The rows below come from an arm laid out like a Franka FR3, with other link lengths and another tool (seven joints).
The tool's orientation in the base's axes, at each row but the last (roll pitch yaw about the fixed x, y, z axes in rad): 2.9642 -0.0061 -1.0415; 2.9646 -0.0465 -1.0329; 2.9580 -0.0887 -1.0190; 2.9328 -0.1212 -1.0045; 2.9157 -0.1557 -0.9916; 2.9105 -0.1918 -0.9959
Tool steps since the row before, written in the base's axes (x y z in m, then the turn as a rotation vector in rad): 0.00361 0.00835 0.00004 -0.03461 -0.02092 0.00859; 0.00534 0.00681 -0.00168 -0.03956 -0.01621 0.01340; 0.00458 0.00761 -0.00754 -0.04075 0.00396 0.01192; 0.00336 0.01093 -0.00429 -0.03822 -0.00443 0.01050; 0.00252 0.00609 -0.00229 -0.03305 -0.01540 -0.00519; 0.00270 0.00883 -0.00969 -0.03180 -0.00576 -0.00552
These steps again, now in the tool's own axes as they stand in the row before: -0.00538 -0.00720 -0.00137 0.00063 0.04132 -0.00132; -0.00319 -0.00822 0.00009 -0.00572 0.04403 -0.00602; -0.00473 -0.00906 0.00559 -0.02358 0.03465 -0.00787; -0.00789 -0.00921 0.00149 -0.01537 0.03646 -0.00500; -0.00403 -0.00568 0.00042 -0.00594 0.03420 0.01229; -0.00768 -0.00880 0.00654 -0.01328 0.02833 0.00979
